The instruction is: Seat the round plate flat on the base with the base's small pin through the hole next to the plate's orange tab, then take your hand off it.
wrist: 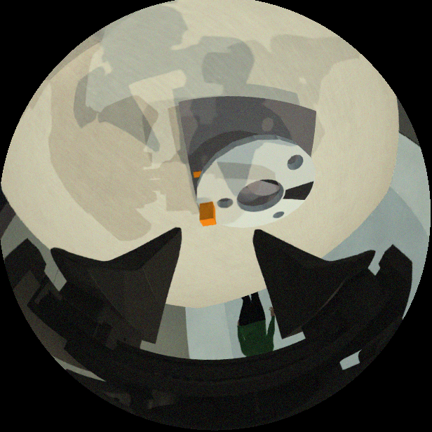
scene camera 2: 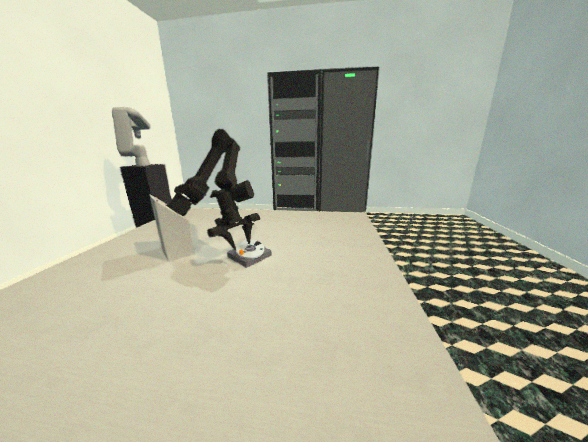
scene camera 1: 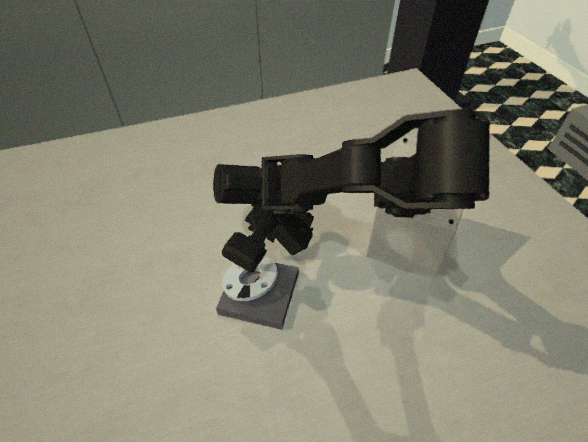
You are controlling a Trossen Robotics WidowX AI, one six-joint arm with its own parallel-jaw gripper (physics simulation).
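Where they show: gripper, fingertip midpoint: [scene camera 2: 242,246]; arm's base, link origin: [scene camera 2: 175,211].
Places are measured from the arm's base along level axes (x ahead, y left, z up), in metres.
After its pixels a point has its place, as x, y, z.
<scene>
The white round plate [scene camera 1: 256,291] @[0.301, 0.028, -0.127] [scene camera 2: 256,254] @[0.334, -0.042, -0.148] [wrist: 250,150] lies over the dark grey square base [scene camera 1: 260,316] @[0.305, 0.061, -0.158] [scene camera 2: 250,262] @[0.318, -0.069, -0.168] [wrist: 230,112], off its centre. In the wrist view it looks raised above the base, with a shadow beneath. Its orange tab [scene camera 2: 241,252] @[0.284, -0.062, -0.133] [wrist: 207,214] sits at the rim beside a small hole; a black patch is opposite. An orange mark [wrist: 198,174] shows on the base near the tab. The pin cannot be made out. My gripper [scene camera 1: 273,259] [scene camera 2: 242,246] @[0.287, -0.054, -0.113] [wrist: 217,234] is open and empty, its fingertips close by the plate's tab side. Whether they touch it is unclear.
The pale table [scene camera 1: 125,300] @[0.535, -0.072, -0.182] [scene camera 2: 300,350] @[0.539, -0.396, -0.182] carries the base. A pale upright panel [scene camera 1: 407,250] @[0.004, 0.042, -0.121] [scene camera 2: 175,235] @[0.019, -0.050, -0.082] stands by the arm's mount. A grey device stands on a black pedestal [scene camera 2: 145,195] behind. Dark cabinets [scene camera 2: 345,140] stand at the far wall. A person [wrist: 256,335] shows in the wrist view.
</scene>
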